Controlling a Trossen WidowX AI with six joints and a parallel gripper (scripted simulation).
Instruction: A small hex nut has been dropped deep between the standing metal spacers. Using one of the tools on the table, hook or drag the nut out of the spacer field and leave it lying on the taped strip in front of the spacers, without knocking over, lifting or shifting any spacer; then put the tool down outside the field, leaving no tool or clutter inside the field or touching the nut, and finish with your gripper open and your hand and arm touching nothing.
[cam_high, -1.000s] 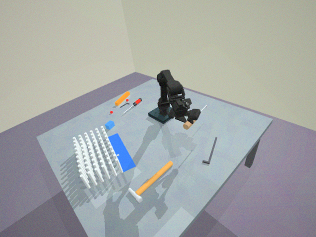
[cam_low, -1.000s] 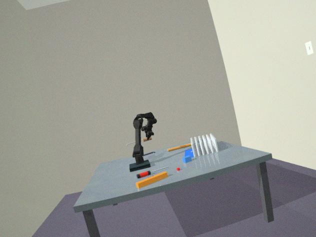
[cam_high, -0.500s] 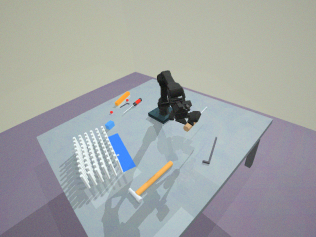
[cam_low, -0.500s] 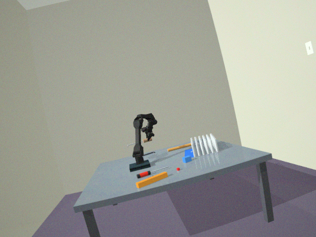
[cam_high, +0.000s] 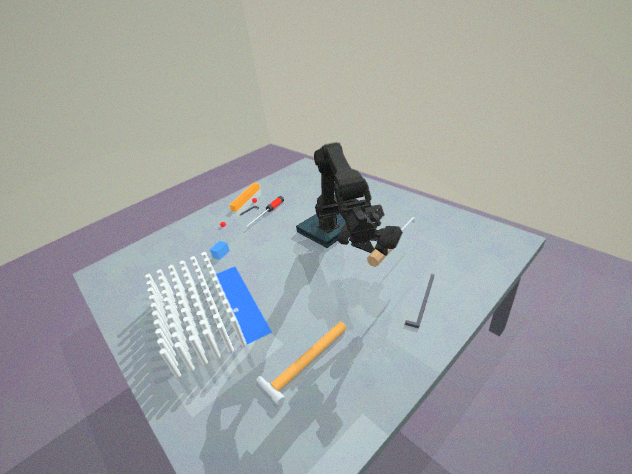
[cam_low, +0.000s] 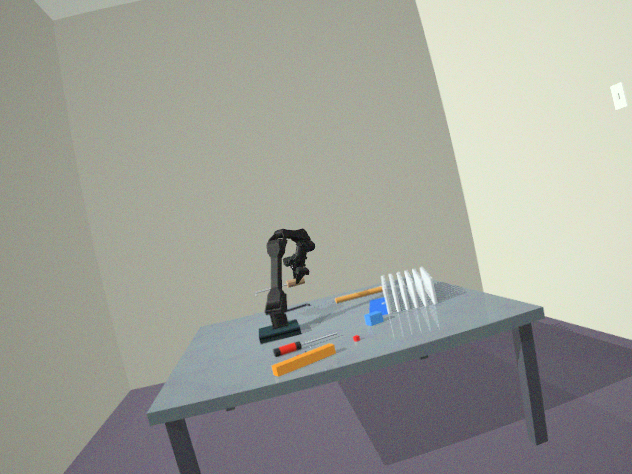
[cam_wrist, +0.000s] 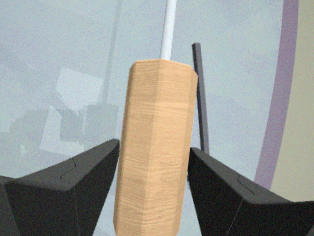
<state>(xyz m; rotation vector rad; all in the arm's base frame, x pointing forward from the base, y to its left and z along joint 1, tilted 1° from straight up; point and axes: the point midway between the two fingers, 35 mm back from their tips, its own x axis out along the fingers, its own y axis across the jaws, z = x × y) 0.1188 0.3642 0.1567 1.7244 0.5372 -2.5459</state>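
The thin-rod tool is 10 cm behind my gripper tip and 2 cm to the right of it. Also, from my gripper tip: hex key: 1 cm ahead, 79 cm to the right, 16 cm below; then blue taped strip: 35 cm ahead, 30 cm to the right, 16 cm below; then blue block: 28 cm ahead, 59 cm to the right, 14 cm below.
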